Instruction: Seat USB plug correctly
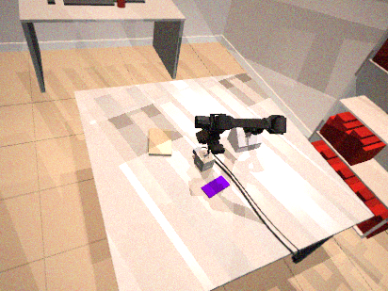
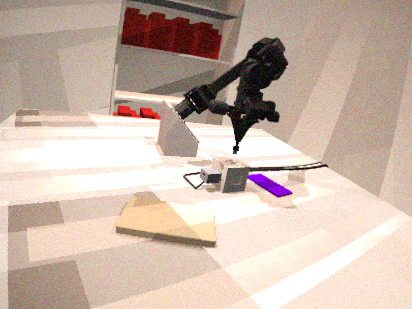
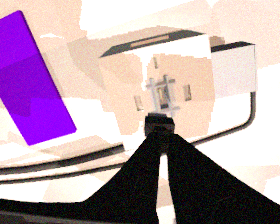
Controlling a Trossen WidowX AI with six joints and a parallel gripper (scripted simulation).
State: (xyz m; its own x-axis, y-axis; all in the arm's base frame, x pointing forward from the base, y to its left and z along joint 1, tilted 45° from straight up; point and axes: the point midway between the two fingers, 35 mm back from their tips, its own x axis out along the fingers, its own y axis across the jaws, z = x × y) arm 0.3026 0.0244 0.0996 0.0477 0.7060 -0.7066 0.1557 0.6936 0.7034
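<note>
My gripper tip is 2 cm above the USB plug. The rest, counted from my gripper tip: purple card: 14 cm to the left, 13 cm below; tan board: 17 cm ahead, 22 cm to the right, 13 cm below; USB socket: 1 cm to the right, 7 cm below.
</note>
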